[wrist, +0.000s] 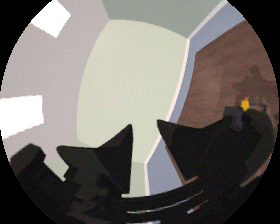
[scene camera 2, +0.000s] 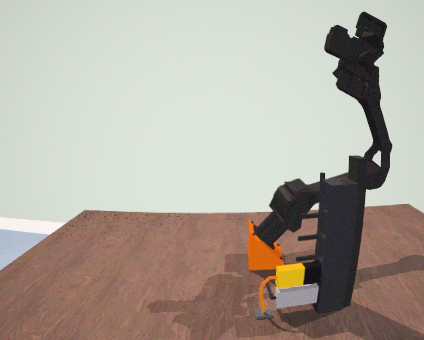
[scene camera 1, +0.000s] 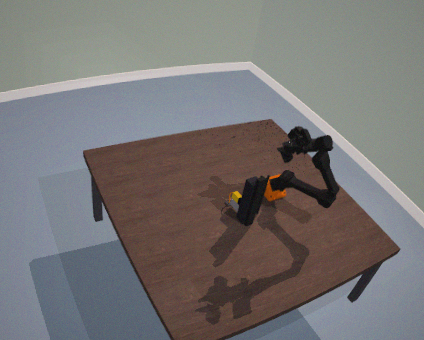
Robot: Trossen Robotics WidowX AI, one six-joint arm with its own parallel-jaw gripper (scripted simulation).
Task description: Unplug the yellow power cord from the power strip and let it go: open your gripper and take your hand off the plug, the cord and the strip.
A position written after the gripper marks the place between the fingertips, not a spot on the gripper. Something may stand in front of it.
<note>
In view: the gripper (scene camera 2: 374,43).
The gripper also shows in the wrist view (wrist: 144,124) and in scene camera 1 (scene camera 1: 279,146).
</note>
